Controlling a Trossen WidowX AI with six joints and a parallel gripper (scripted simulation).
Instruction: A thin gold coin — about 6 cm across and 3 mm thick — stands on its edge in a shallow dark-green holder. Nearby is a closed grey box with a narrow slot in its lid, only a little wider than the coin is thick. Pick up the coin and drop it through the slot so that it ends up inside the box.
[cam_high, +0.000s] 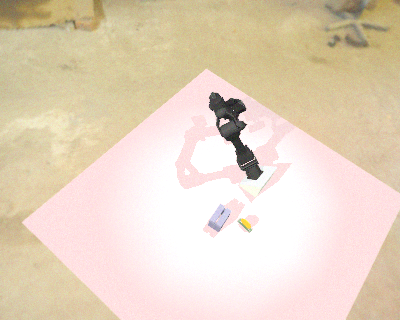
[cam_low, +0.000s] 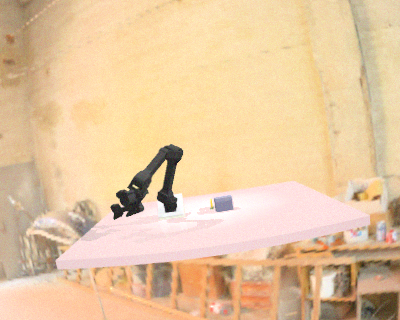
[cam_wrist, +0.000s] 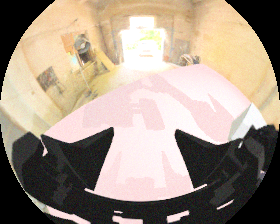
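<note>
My gripper tip is 45 cm short of the gold coin, 35 cm to the right of it and 5 cm above it.
</note>
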